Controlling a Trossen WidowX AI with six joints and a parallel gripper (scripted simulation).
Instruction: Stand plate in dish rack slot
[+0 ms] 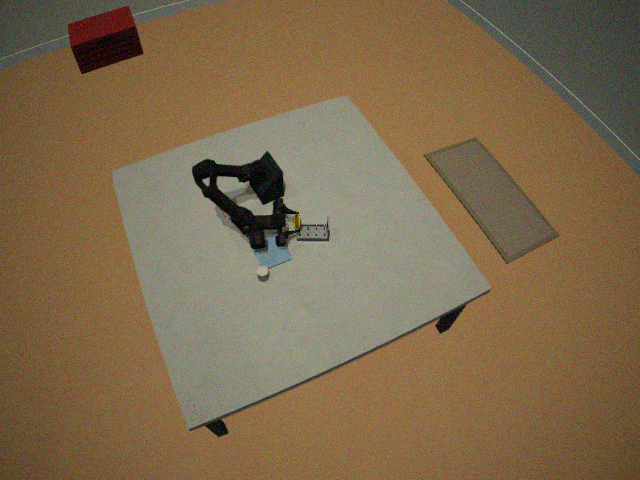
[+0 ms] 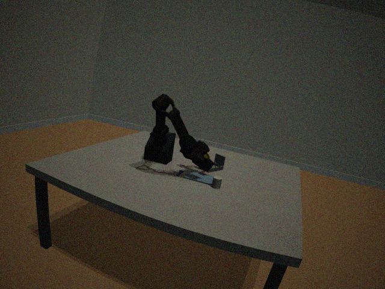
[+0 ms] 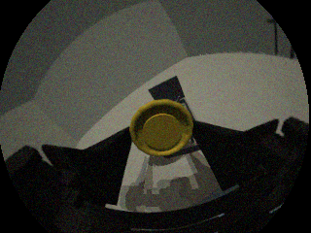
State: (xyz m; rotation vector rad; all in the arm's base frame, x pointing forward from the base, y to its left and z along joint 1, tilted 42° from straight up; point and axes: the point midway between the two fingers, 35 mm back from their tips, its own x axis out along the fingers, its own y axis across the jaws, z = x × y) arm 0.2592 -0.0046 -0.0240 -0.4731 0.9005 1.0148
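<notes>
Right now my gripper tip is 40 mm short of the grey dish rack, 40 mm to the right of it and 50 mm above it. The rest, counted from my gripper tip: blue spoon 80 mm behind, 160 mm to the right, 70 mm below; yellow plate 10 mm to the right; light blue mat 30 mm ahead, 150 mm to the right, 70 mm below.
</notes>
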